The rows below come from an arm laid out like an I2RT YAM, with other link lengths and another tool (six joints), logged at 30 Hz.
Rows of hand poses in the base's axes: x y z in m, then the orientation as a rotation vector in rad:
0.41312 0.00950 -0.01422 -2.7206 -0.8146 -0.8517
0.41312 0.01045 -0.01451 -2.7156 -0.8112 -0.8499
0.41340 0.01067 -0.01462 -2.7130 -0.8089 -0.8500
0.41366 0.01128 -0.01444 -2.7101 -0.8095 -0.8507
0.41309 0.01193 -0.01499 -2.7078 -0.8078 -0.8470
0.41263 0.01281 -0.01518 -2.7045 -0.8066 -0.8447
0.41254 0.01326 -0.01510 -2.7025 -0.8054 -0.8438
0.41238 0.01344 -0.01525 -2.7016 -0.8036 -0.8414
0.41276 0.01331 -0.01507 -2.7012 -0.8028 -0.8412
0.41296 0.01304 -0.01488 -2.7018 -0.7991 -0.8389
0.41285 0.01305 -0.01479 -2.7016 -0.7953 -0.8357
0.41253 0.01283 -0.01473 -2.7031 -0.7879 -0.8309
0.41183 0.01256 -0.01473 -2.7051 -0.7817 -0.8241
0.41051 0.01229 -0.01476 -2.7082 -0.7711 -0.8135
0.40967 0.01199 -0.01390 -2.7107 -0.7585 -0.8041
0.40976 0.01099 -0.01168 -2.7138 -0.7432 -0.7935
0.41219 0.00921 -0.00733 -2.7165 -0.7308 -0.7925
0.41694 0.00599 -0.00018 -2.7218 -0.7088 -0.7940
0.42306 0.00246 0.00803 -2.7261 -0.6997 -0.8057
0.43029 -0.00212 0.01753 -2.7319 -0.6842 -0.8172
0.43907 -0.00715 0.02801 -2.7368 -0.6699 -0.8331
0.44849 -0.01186 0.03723 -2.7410 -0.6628 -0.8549
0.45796 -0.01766 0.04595 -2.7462 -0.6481 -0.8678
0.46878 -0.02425 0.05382 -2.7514 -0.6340 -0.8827
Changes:
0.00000 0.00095 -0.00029 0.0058 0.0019 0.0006
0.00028 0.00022 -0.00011 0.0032 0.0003 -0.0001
0.00026 0.00061 0.00018 0.0022 -0.0004 0.0015
-0.00057 0.00065 -0.00055 0.0029 0.0029 0.0006
-0.00046 0.00088 -0.00019 0.0035 0.0019 0.0011
-0.00009 0.00045 0.00008 0.0023 0.0009 0.0003
-0.00016 0.00018 -0.00015 0.0017 0.0019 -0.0002
0.00038 -0.00013 0.00018 0.0007 0.0003 -0.0002
0.00020 -0.00027 0.00019 0.0012 0.0021 -0.0019
-0.00011 0.00001 0.00009 0.0020 0.0027 -0.0015
-0.00032 -0.00022 0.00006 0.0021 0.0043 -0.0040
-0.00070 -0.00027 0.00000 0.0013 0.0055 -0.0033
-0.00132 -0.00027 -0.00003 0.0024 0.0086 -0.0056
-0.00084 -0.00030 0.00086 0.0036 0.0081 -0.0067
0.00009 -0.00100 0.00222 0.0041 0.0093 -0.0083
0.00243 -0.00178 0.00435 0.0027 0.0023 -0.0079
0.00475 -0.00322 0.00715 0.0040 0.0017 -0.0148
0.00612 -0.00353 0.00821 -0.0011 -0.0070 -0.0086
0.00723 -0.00458 0.00950 0.0001 -0.0061 -0.0128
0.00878 -0.00503 0.01048 -0.0001 -0.0093 -0.0124
0.00942 -0.00471 0.00922 -0.0030 -0.0142 -0.0088
0.00947 -0.00580 0.00872 -0.0002 -0.0072 -0.0123
0.01082 -0.00659 0.00787 -0.0008 -0.0086 -0.0122

